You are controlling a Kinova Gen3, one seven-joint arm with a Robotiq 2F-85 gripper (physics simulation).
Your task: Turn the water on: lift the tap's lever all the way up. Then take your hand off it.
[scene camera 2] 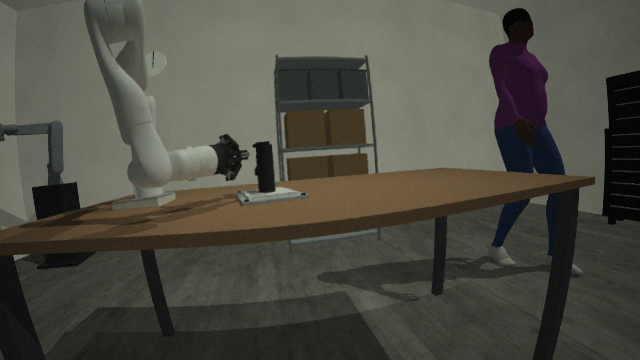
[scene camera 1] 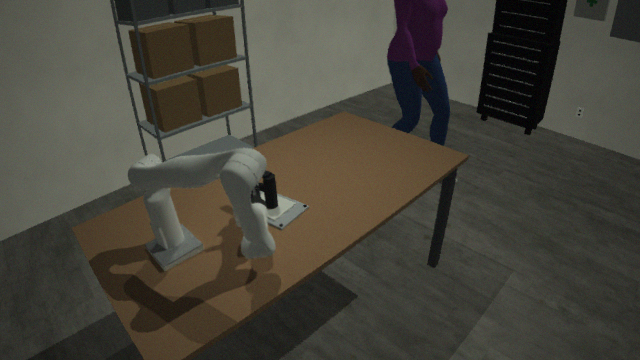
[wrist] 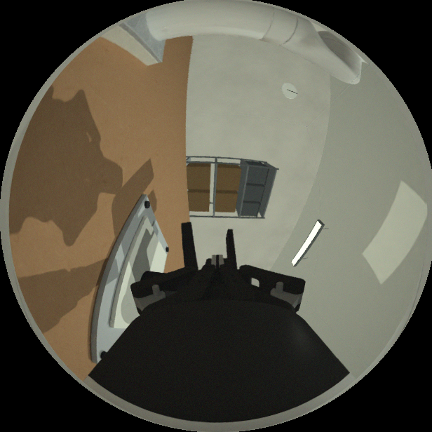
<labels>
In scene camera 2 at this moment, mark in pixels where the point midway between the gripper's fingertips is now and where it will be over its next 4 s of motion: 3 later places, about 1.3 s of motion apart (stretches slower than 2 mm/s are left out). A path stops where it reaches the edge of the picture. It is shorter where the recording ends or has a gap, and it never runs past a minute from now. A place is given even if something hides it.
My gripper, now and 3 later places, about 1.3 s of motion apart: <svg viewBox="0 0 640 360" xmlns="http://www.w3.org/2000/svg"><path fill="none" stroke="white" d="M247 154L253 152L252 151L254 140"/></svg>
</labels>
